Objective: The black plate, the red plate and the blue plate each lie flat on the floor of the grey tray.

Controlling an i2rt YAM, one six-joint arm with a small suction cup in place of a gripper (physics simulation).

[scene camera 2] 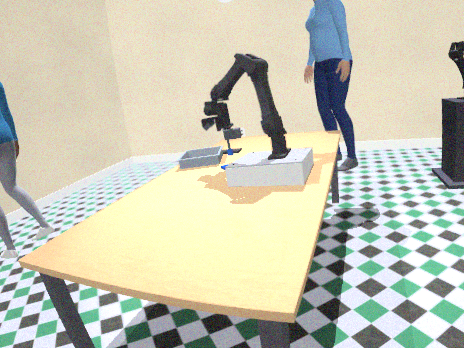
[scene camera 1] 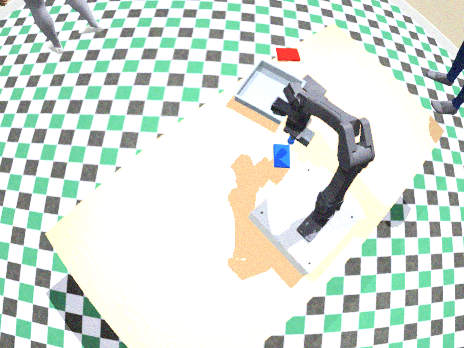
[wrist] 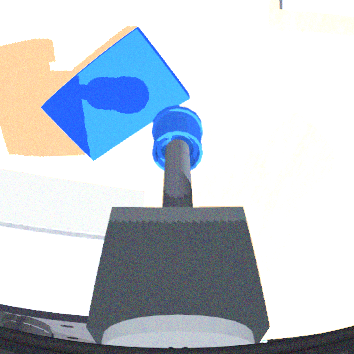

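Seen in the pictures: end effector, tool point: (scene camera 2: 230, 154) (scene camera 1: 290, 141) (wrist: 176, 128); arm's base, origin of the base link: (scene camera 2: 280, 154) (scene camera 1: 319, 216) (wrist: 28, 319).
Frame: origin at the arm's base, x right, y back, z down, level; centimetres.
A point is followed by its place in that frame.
The blue plate (scene camera 1: 277, 162) @[x 6.8, y -25.5, z 6.5 cm] (scene camera 2: 224, 167) @[x 9.7, y -29.2, z 6.7 cm] (wrist: 122, 62) @[x 11.1, y -29.2, z 6.5 cm] lies flat on the table, between the grey tray and the arm's base, with a shadow on it. My suction gripper (scene camera 1: 291, 140) (scene camera 2: 230, 152) (wrist: 177, 135) is open, its blue cup empty above the table, near one edge of the blue plate in the wrist view. The red plate (scene camera 1: 288, 54) @[x 52.9, y -57.3, z 6.5 cm] lies on the table past the tray's far corner. The black plate (scene camera 1: 314, 85) @[x 47.9, y -37.9, z 6.6 cm] (scene camera 2: 236, 150) @[x 45.0, y -33.7, z 6.7 cm] lies on the table beside the tray, partly behind the arm. The grey tray (scene camera 1: 252, 109) @[x 16.9, y -47.8, z 6.7 cm] (scene camera 2: 200, 160) @[x 17.8, y -44.8, z 4.4 cm] shows no plate on the visible part of its floor.
The arm rises from a white base box (scene camera 1: 278, 243) @[x -17.1, y -4.6, z 1.0 cm] (scene camera 2: 266, 173) @[x -17.3, y -2.7, z 2.7 cm] on the wooden table (scene camera 1: 150, 225) @[x -43.7, y -41.1, z 7.6 cm] (scene camera 2: 190, 240) @[x -59.7, y -15.7, z 7.6 cm]. The arm hangs over the tray's near corner in scene camera 1. The tray stands near the table's long edge. People stand beyond the table.
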